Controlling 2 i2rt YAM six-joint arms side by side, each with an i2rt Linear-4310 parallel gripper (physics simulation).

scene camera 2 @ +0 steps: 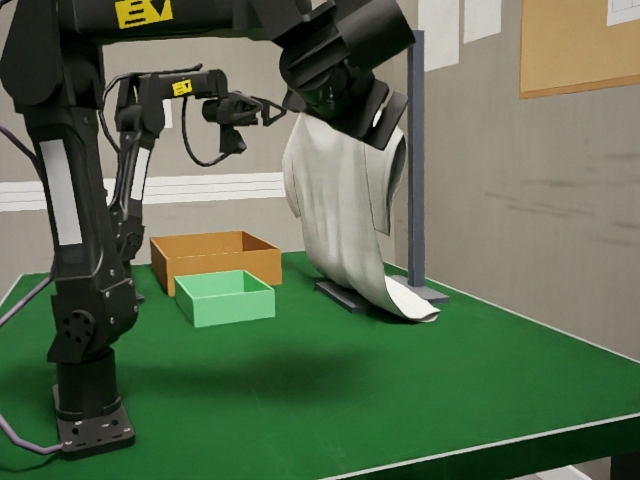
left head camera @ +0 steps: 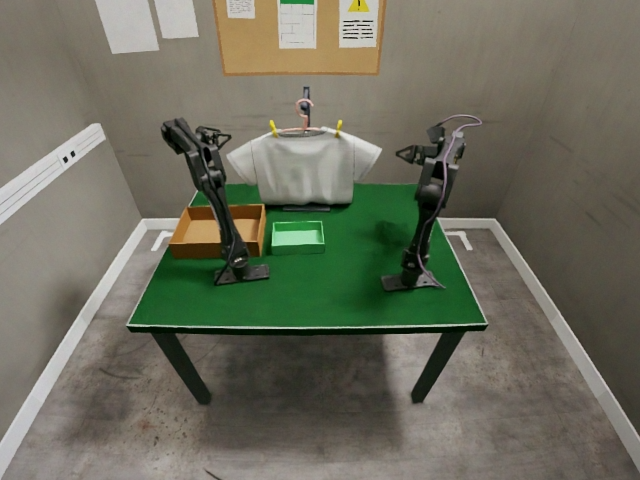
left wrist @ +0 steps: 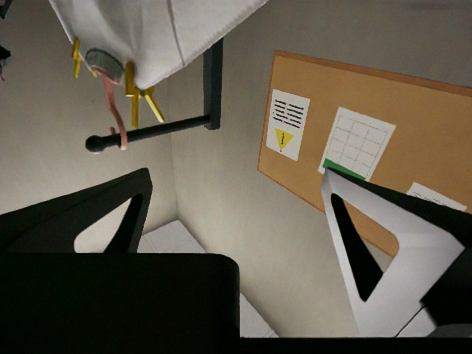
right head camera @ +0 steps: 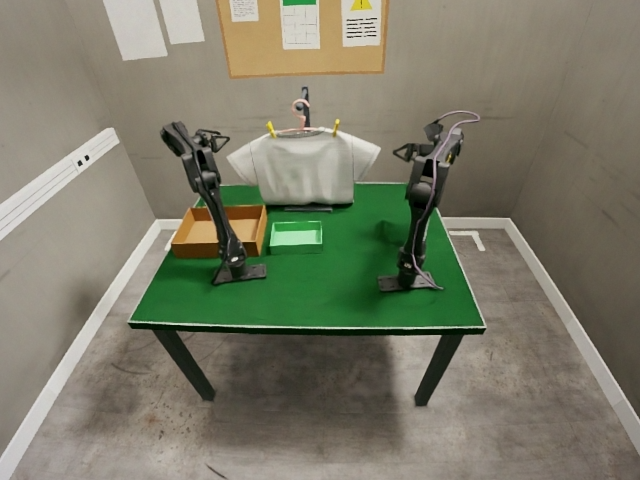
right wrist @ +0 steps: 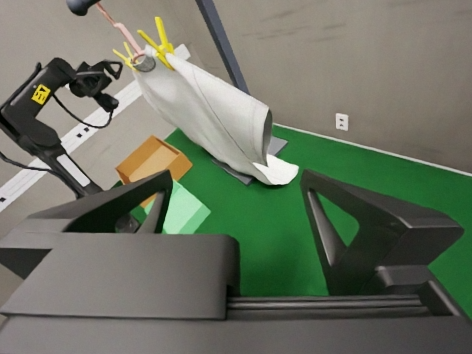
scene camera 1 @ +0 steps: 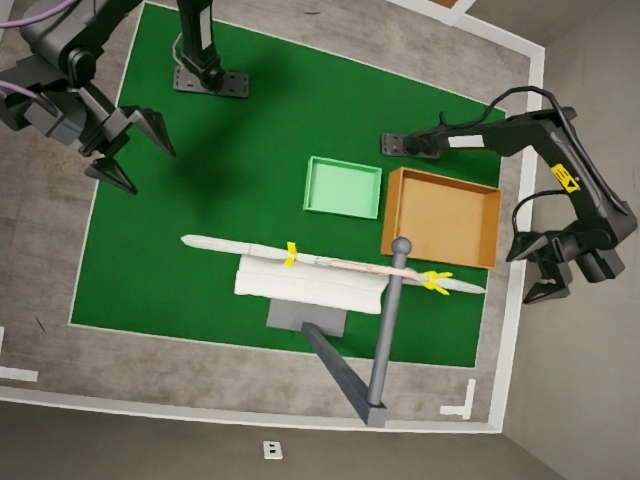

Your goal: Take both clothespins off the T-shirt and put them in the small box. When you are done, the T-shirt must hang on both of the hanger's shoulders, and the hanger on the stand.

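The white T-shirt (left head camera: 305,170) (scene camera 2: 336,206) hangs on the pink hanger (scene camera 1: 356,266) (left wrist: 109,95), whose hook is over the arm of the dark stand (scene camera 1: 387,330) (scene camera 2: 416,180). One yellow clothespin (left head camera: 273,128) (scene camera 1: 436,282) (left wrist: 130,80) is on the shirt's left shoulder in the head views; another yellow clothespin (left head camera: 339,128) (scene camera 1: 291,254) (right wrist: 162,44) is on its right shoulder. The small green box (left head camera: 298,249) (scene camera 2: 235,307) shows no clothespin inside. My left gripper (scene camera 1: 516,281) (left wrist: 236,177) is open, beside the shirt. My right gripper (scene camera 1: 155,174) (right wrist: 236,176) is open, apart from the shirt.
A larger orange-brown box (left head camera: 196,251) (scene camera 1: 391,217) stands next to the small box, partly behind my left arm in the head views. The stand's base plate (scene camera 1: 330,320) lies by the shirt's lower hem. A corkboard (left head camera: 258,64) hangs on the back wall.
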